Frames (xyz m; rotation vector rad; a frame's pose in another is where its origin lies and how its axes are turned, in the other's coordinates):
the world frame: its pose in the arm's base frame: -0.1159 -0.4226 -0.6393 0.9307 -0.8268 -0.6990
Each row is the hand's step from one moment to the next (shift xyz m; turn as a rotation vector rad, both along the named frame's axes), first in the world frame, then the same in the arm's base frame.
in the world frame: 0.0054 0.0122 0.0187 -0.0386 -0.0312 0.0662
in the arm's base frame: -0.0111 -0.0066 0.0190 -0.0806 -0.0088 -0.0162
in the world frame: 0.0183 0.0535 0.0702 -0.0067 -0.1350 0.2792
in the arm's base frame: -0.0416 -0.0200 0.0774 -0.2616 -0.1649 -0.0247
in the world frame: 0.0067 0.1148 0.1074 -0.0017 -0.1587 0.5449
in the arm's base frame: -0.0691 0.0008 0.1414 -0.4878 -0.2860 0.0482
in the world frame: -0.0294 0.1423 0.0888 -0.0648 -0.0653 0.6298
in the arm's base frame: -0.0672 0.0493 0.1485 -0.5767 -0.2290 0.1418
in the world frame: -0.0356 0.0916 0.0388 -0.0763 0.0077 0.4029
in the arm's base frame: -0.0362 0.0526 0.0842 -0.3786 -0.0970 0.1242
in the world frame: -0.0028 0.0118 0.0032 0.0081 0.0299 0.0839
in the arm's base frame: -0.0022 0.0061 0.0108 -0.0621 -0.0274 0.0582
